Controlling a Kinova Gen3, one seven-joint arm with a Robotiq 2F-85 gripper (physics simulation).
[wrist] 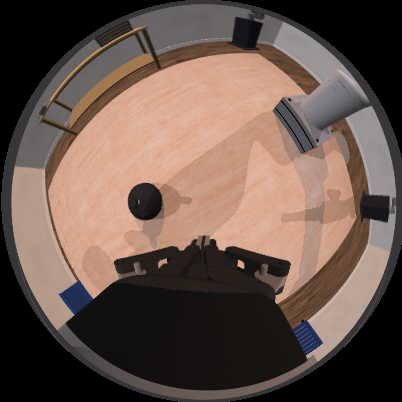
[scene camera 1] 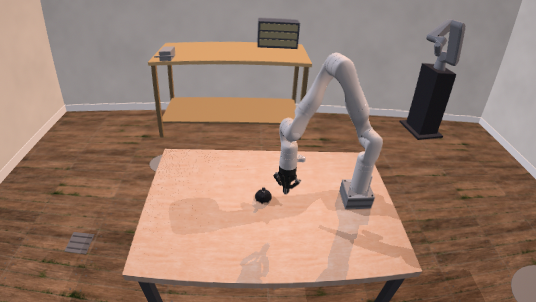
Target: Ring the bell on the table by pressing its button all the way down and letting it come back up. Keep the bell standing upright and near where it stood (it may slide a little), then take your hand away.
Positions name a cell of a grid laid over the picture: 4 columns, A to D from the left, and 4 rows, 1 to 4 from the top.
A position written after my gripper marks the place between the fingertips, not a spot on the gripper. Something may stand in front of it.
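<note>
A bell is here, at (wrist: B2). And I can see my own gripper too, at (wrist: C3).
</note>
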